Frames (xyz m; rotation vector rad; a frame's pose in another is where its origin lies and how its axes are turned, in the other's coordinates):
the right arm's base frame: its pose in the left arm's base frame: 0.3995 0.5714 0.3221 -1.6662 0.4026 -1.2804
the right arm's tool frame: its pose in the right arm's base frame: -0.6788 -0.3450 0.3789 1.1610 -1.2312 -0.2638
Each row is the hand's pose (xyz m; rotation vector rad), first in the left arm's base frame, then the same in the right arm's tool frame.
Working: the left arm's base frame: its pose in the right arm's tool frame: -0.8581 -0.7619 -0.9381 1.1298 1.1190 0.2532

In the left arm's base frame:
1: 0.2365 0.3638 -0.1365 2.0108 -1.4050 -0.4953
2: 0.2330 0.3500 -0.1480 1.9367 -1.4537 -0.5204
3: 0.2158 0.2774 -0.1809 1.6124 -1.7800 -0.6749
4: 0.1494 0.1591 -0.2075 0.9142 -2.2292 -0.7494
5: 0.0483 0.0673 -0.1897 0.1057 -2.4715 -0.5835
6: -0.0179 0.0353 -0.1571 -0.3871 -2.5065 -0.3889
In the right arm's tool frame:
1: -0.7296 -0.3563 -0.7769 1.9105 -0.0891 -2.1808
2: -0.7454 -0.3583 -0.7860 1.8379 -0.1055 -2.1559
3: -0.8055 -0.3840 -0.8347 1.4321 -0.2963 -2.1225
4: -0.8998 -0.4672 -0.8922 0.8423 -0.6038 -1.8464
5: -0.9652 -0.5872 -0.9086 0.3879 -0.8556 -1.3683
6: -0.9813 -0.6651 -0.8968 0.1673 -0.9809 -1.0246

